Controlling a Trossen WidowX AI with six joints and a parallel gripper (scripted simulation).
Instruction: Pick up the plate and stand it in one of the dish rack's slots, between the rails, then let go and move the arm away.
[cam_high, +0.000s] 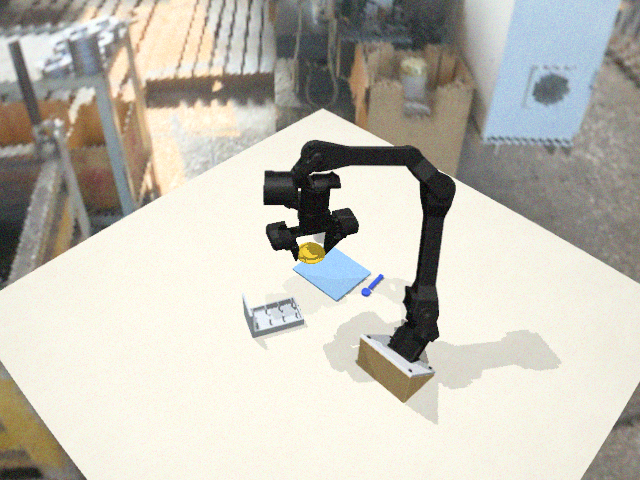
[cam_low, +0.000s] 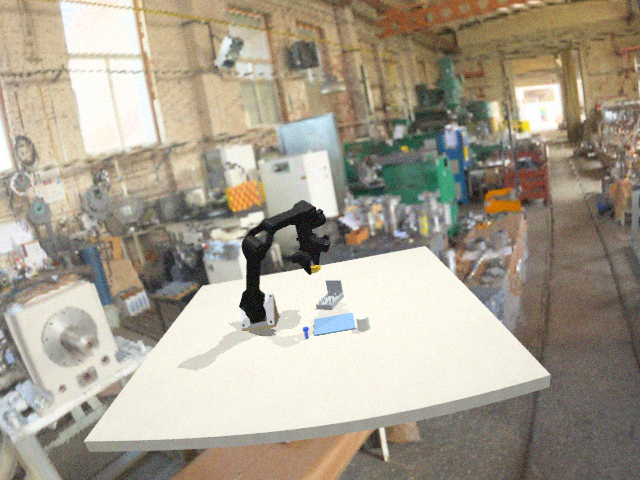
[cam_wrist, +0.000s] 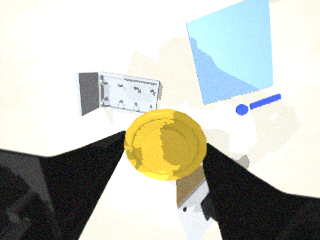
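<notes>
The grey dish rack is 160 mm below my gripper tip, 80 mm to the left of it and 40 mm ahead of it. Round my gripper tip: light blue mat: 180 mm below, 130 mm to the right, 40 mm ahead; then yellow plate: 10 mm above; then blue spoon: 170 mm below, 150 mm to the right, 60 mm behind.
</notes>
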